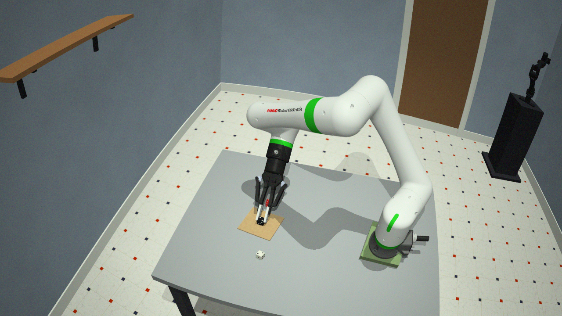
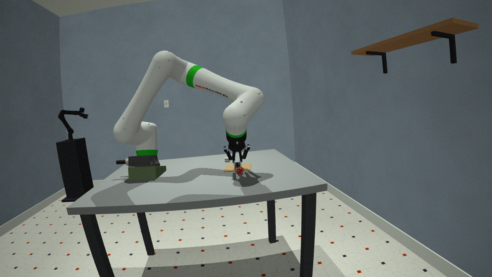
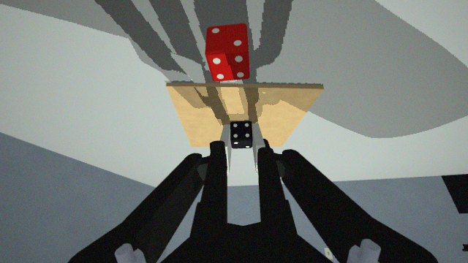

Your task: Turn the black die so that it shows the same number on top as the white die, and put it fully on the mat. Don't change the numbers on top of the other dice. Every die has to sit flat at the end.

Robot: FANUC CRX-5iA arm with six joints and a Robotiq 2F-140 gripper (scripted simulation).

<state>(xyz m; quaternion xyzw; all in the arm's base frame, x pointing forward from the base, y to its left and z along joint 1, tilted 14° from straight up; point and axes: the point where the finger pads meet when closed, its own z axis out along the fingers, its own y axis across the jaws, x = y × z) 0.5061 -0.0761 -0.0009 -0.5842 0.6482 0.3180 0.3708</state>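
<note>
My hand is 20 mm to the right of the black die and 20 mm above it. Round my hand: white die (200 mm to the left, 30 mm below, 30 mm behind); tan mat (40 mm below, 20 mm to the left); red die (90 mm to the right, 30 mm below).
</note>
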